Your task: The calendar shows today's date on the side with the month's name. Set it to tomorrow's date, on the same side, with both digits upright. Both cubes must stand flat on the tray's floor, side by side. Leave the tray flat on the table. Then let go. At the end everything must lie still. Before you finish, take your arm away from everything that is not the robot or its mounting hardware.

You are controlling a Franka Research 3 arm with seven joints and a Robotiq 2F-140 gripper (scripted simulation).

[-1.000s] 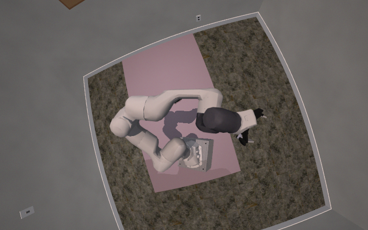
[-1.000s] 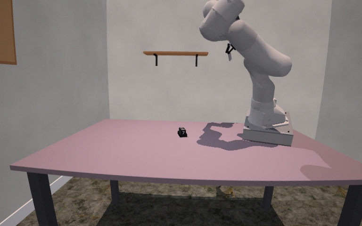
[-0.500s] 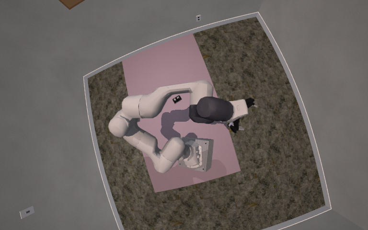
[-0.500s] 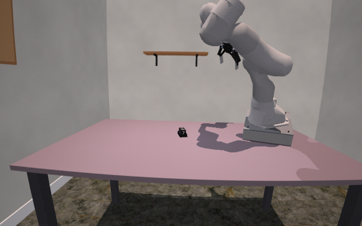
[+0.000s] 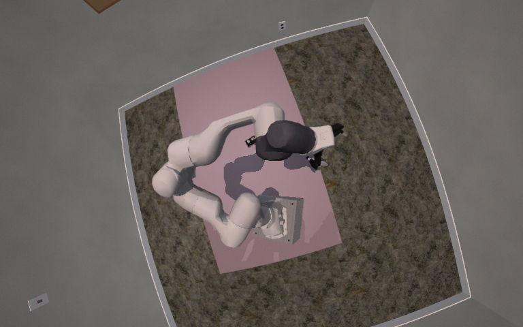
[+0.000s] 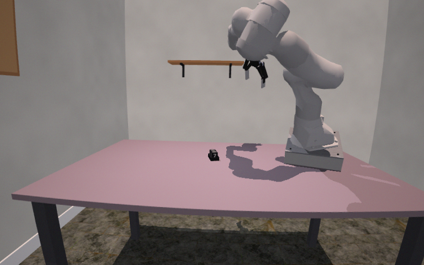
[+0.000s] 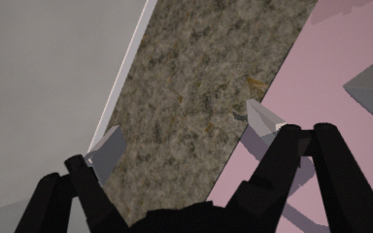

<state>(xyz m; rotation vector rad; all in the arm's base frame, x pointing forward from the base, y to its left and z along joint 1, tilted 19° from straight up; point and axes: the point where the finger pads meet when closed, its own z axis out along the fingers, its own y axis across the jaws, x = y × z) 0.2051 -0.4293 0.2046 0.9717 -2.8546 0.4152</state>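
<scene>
Now: hand 38 cm above the black digit cube, 37 cm to the right of it and 22 cm short of it. The rest, counted from my hand: black calendar tray 40 cm below, 38 cm to the left, 22 cm ahead.
</scene>
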